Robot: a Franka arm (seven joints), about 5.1 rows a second.
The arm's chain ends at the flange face. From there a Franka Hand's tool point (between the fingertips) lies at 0.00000 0.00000 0.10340 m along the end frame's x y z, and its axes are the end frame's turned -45 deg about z.
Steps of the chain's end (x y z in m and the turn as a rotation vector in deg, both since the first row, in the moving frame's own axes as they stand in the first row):
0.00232, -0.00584, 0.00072, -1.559, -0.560, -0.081
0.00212, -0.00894, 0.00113, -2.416, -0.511, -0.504
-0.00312, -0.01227, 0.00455, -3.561, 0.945, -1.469
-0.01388, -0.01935, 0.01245, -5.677, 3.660, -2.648
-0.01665, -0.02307, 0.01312, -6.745, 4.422, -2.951
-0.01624, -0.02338, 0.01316, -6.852, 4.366, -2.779
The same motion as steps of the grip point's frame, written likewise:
0.00307, -0.00121, 0.00068, -0.706, -1.498, -0.081
0.00410, -0.00238, 0.00103, -1.347, -2.070, -0.504
0.00321, -0.00509, 0.00434, -3.186, -1.850, -1.469
0.00158, -0.01155, 0.01173, -6.602, -1.426, -2.648
0.00195, -0.01381, 0.01210, -7.896, -1.643, -2.951
0.00223, -0.01368, 0.01212, -7.932, -1.758, -2.779

